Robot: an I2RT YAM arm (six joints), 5 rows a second.
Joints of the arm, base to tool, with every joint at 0 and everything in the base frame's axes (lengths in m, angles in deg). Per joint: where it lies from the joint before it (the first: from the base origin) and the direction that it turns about. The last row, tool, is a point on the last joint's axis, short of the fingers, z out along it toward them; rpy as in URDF.
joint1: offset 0 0 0.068 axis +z
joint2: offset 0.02 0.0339 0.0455 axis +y
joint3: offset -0.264 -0.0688 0 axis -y
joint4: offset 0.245 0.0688 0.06 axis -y
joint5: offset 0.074 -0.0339 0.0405 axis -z
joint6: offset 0.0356 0 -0.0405 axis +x
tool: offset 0 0 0 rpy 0 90 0
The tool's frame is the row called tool.
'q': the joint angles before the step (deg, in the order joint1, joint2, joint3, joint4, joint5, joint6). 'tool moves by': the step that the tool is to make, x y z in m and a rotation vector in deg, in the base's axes. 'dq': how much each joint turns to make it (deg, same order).
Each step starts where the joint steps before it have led.
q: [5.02 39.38 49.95 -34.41 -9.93 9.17]
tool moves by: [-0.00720 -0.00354 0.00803 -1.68 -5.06 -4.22]
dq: [0.00 -2.50 -0.33 2.67 4.70 -0.43]
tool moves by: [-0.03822 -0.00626 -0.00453 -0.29 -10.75 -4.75]
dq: [0.13 -12.48 -5.92 4.13 5.03 -0.05]
